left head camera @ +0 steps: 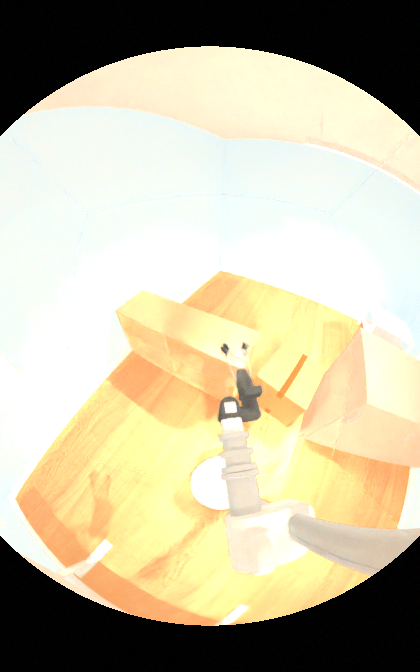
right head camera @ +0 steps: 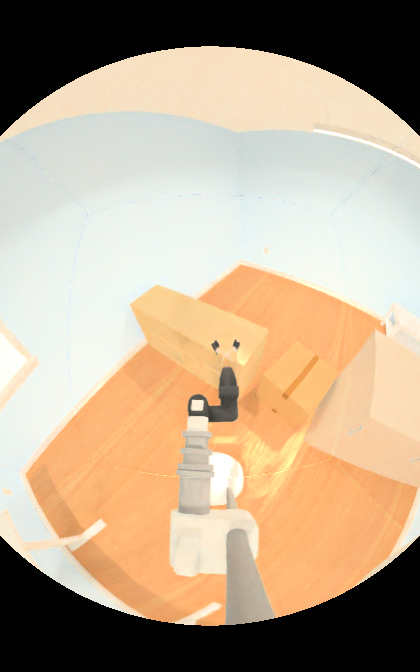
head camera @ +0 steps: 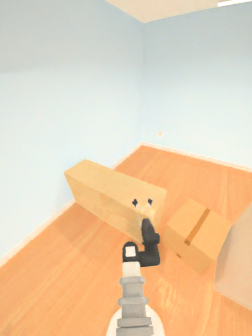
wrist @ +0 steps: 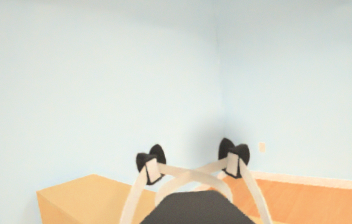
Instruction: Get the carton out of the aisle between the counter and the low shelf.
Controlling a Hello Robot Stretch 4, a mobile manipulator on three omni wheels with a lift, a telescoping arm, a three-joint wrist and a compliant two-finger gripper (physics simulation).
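Frame: origin at the robot's base, x ahead, y left, z up, level; metres.
Where they show: gripper, fingertip midpoint: (head camera: pixel 141 198) (wrist: pixel 192 154).
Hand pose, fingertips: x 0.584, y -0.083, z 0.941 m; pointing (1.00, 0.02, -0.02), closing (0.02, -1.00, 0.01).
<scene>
After its pixels a point has its place.
The carton (head camera: pixel 192 231) @(x 0.626, y -0.570, z 0.380 m) (left head camera: pixel 287 382) (right head camera: pixel 295 382), brown with a darker tape strip, sits on the floor between the low shelf and the counter. The low shelf (head camera: pixel 115 189) @(x 1.022, y 0.121, z 0.583 m) (left head camera: pixel 185 325) (right head camera: pixel 200 322) (wrist: pixel 95 195) @(x 1.318, y 0.420, z 0.583 m) is light wood and stands left of the carton, near the left wall. The counter (head camera: pixel 240 260) @(x 0.336, y -0.794, z 0.455 m) (left head camera: pixel 340 390) (right head camera: pixel 350 400), pale beige, stands close on the carton's right side. My gripper (head camera: pixel 143 202) @(x 0.584, y -0.083, z 0.941 m) (left head camera: pixel 235 348) (right head camera: pixel 226 345) (wrist: pixel 192 154) @(x 0.584, y -0.083, z 0.941 m) is open and empty. In the head views it shows over the right part of the shelf top, left of the carton. The carton does not show in the wrist view.
Pale blue walls meet in a corner behind the shelf. A small white piece of furniture (right head camera: pixel 402 325) stands behind the counter at the far right. My white round base (left head camera: pixel 212 482) (right head camera: pixel 225 479) is on the wooden floor (head camera: pixel 60 280) @(x 0.387, y 0.718, z -0.027 m) in front of the shelf and carton.
</scene>
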